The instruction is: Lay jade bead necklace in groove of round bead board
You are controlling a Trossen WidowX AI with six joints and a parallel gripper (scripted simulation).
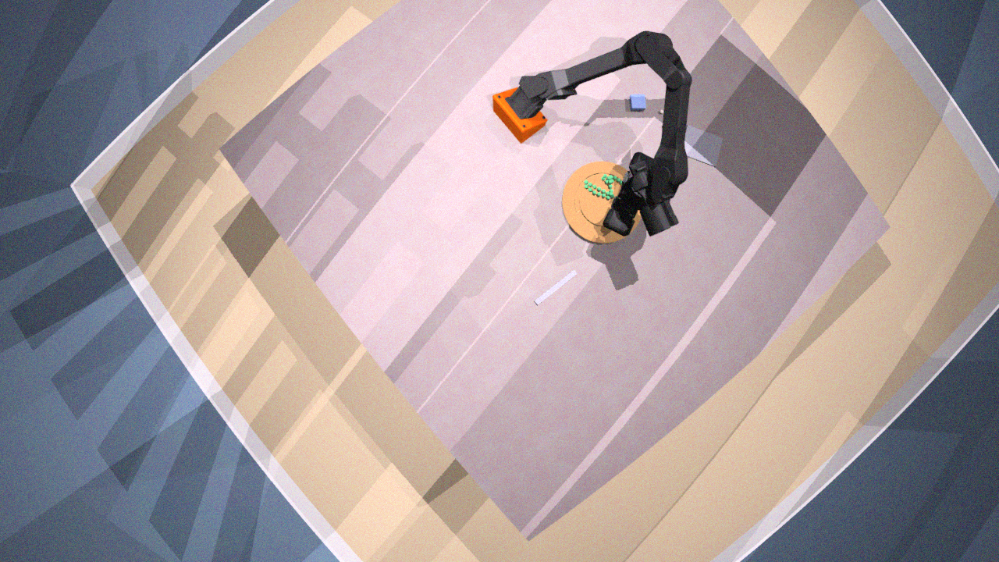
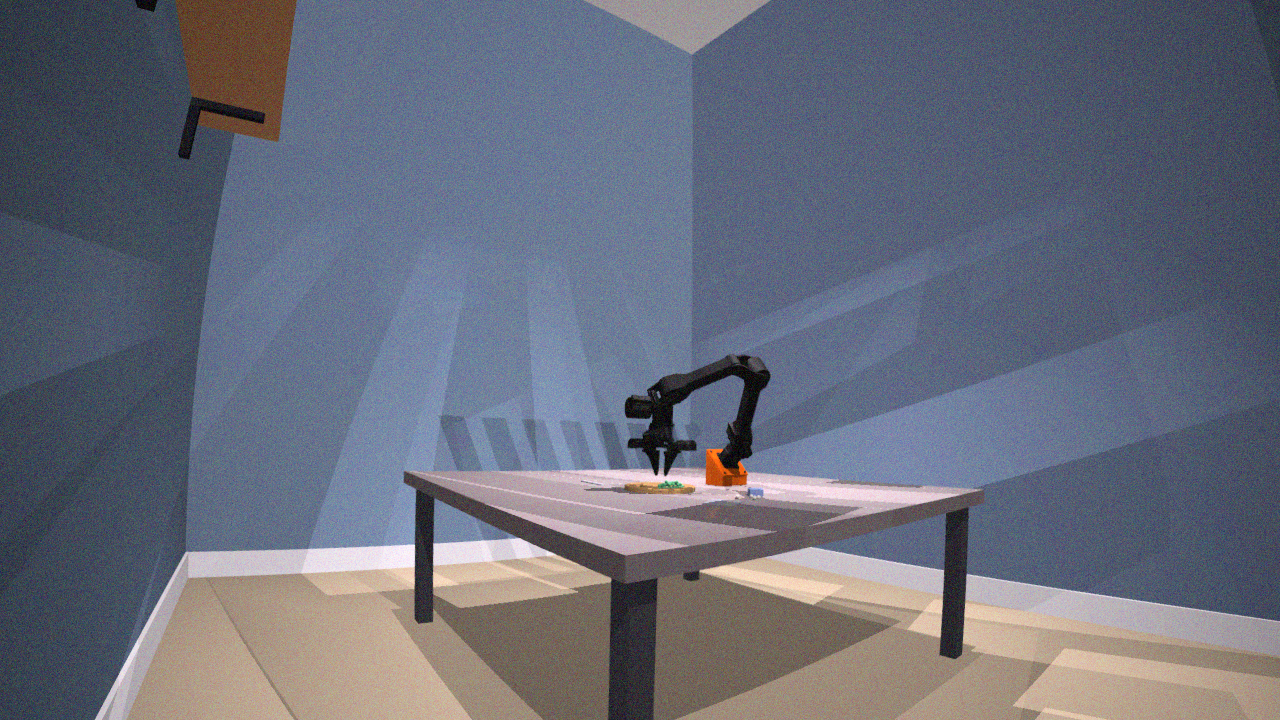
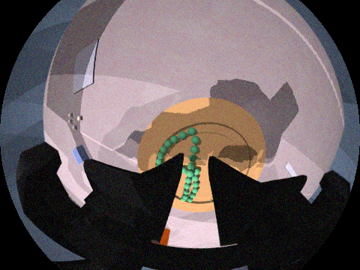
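Right now my gripper tip is 4 cm to the left of the round tan bead board, 3 cm above it and 2 cm past it. The rest, counted from my gripper tip: white strip: 25 cm to the right, 8 cm ahead, 4 cm below; then pale square sheet: 27 cm to the left, 4 cm below; then blue cube: 19 cm to the left, 18 cm behind, 3 cm below.
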